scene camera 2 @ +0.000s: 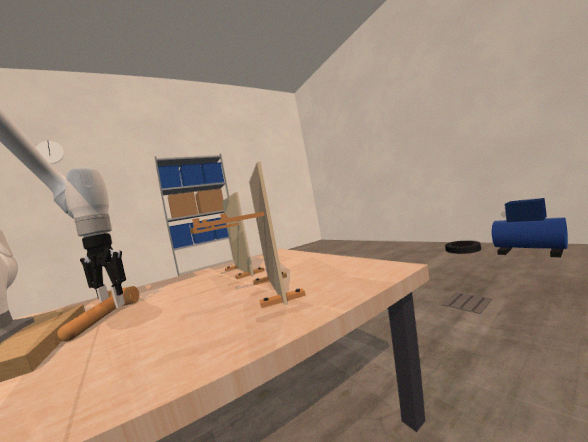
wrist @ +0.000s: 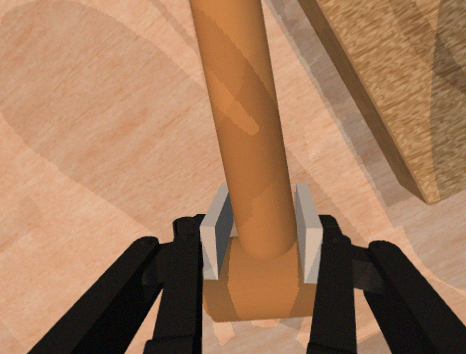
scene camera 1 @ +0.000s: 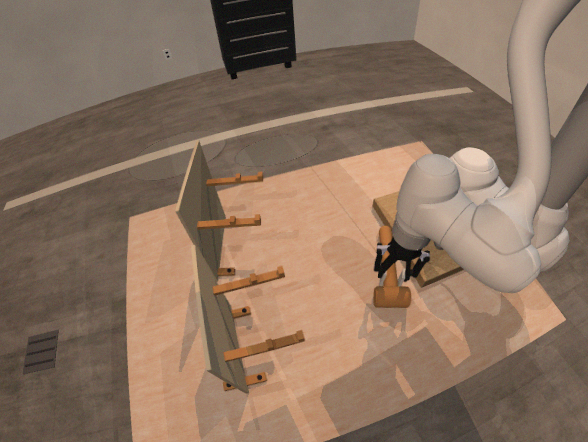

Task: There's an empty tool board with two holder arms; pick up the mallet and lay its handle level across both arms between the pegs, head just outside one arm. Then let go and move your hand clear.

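Frame: origin at the arm's base, x ahead, y left, z up, level; centimetres.
Where they show: gripper, between the fingertips: [scene camera 2: 113, 307] [wrist: 263, 202] [scene camera 1: 389, 283].
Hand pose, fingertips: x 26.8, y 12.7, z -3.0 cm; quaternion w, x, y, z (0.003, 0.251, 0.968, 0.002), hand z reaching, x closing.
After its pixels a point has its place.
The orange wooden mallet [scene camera 1: 391, 297] {z 1.2, x 29.7, y 18.3 cm} [scene camera 2: 87, 320] {z -1.6, x 24.1, y -0.6 cm} [wrist: 245, 125] {z 0.1, x 24.7, y 7.2 cm} lies on the table, with its head toward the near side in scene camera 1. My gripper [scene camera 1: 391, 276] {z -3.0, x 26.8, y 12.7 cm} [scene camera 2: 111, 301] {z -3.0, x 26.8, y 12.7 cm} [wrist: 263, 202] {z -3.0, x 26.8, y 12.7 cm} is shut on its handle close to the head, one pad on each side. Two upright boards stand at the left in scene camera 1: a back board [scene camera 1: 194, 200] {z 22.2, x 72.5, y -11.8 cm} [scene camera 2: 267, 235] {z 11.6, x 70.0, y -22.3 cm} and a front board [scene camera 1: 222, 330] {z 13.0, x 71.6, y 19.0 cm} [scene camera 2: 240, 245] {z 6.9, x 71.6, y 13.0 cm}. Each has two orange arms with pegs, such as the back board's arm [scene camera 1: 215, 224] {z 17.6, x 68.7, y -6.4 cm} and the front board's arm [scene camera 1: 250, 348] {z 16.0, x 66.0, y 25.3 cm}. All these arms are bare.
A thick wooden slab [scene camera 1: 440, 270] {z -0.1, x 11.8, y 15.2 cm} [scene camera 2: 45, 332] {z -0.5, x 17.2, y -5.3 cm} [wrist: 400, 75] {z -0.3, x 16.5, y 9.1 cm} lies beside the mallet's handle, partly under the robot arm. The boards stand on small orange feet [scene camera 1: 257, 378] [scene camera 2: 295, 295] on the table [scene camera 1: 165, 310] {z -4.4, x 91.8, y 2.3 cm} [scene camera 2: 325, 270] {z -4.4, x 90.0, y -15.3 cm}. A black drawer cabinet [scene camera 1: 257, 42] stands on the floor beyond.
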